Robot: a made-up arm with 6 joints.
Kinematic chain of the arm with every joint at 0, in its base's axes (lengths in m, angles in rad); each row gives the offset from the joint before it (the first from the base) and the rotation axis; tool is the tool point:
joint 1: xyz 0 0 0.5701 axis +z
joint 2: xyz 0.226 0 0 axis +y
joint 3: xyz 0 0 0.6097 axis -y
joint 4: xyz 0 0 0.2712 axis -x
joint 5: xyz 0.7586 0 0 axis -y
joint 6: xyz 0.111 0 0 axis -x
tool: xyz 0 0 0
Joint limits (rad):
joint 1: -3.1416..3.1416
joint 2: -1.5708..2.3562
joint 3: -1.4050..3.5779
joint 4: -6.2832..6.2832
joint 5: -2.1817..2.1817
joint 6: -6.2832..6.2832
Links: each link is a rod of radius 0.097 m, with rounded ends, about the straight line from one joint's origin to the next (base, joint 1, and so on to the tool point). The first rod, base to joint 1, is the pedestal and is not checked.
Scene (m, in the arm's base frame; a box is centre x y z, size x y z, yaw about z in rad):
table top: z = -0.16
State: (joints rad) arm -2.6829 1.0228 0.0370 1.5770 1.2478 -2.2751
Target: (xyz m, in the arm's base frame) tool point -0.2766 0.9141 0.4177
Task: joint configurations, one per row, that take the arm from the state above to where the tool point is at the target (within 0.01 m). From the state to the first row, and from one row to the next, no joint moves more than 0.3 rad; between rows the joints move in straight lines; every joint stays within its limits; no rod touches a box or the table.
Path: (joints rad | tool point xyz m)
1: -2.4931 0.7701 0.3320 1.5424 1.2839 -2.2751 | -1.1170 -0.9800 0.9210
2: -2.3034 0.5175 0.6270 1.5078 1.3199 -2.2751 | -0.7754 -1.0224 1.4622
3: -2.1136 0.2648 0.9220 1.4731 1.3560 -2.2751 | -0.3377 -0.7688 1.8595
4: -1.9239 0.0122 1.2169 1.4385 1.3920 -2.2751 | 0.0167 -0.2677 2.0088
5: -1.7341 -0.2405 1.5119 1.4039 1.4281 -2.2751 | 0.1628 0.3216 1.8716
6: -1.5443 -0.4931 1.8069 1.3693 1.4641 -2.2751 | 0.0870 0.7972 1.4863
7: -1.3546 -0.7458 2.1019 1.3346 1.5002 -2.2751 | -0.1110 1.0070 0.9556
8: -1.1648 -0.9984 2.3969 1.3000 1.5362 -2.2751 | -0.2766 0.9141 0.4177

